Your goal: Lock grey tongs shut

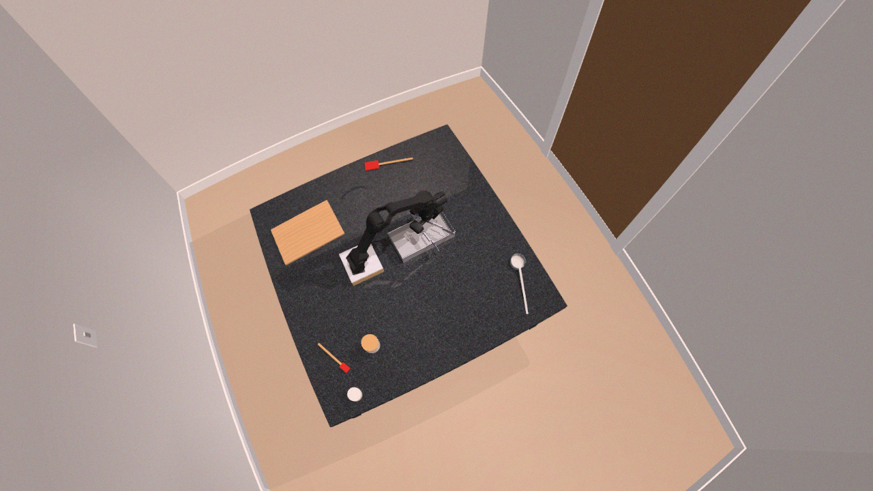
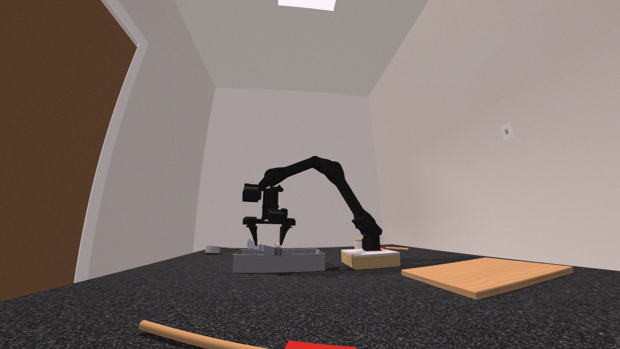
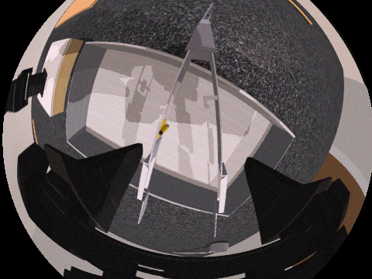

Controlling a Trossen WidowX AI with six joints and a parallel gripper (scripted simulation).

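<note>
The grey roasting tin is 40 mm behind my gripper tip, 20 mm to the right of it and 50 mm below it. From my gripper tip the other things lie so: white disc (550 mm behind, 720 mm to the right, 60 mm below); then red spatula (130 mm behind, 490 mm to the left, 70 mm below); then wooden board (630 mm behind, 180 mm to the left, 70 mm below).
</note>
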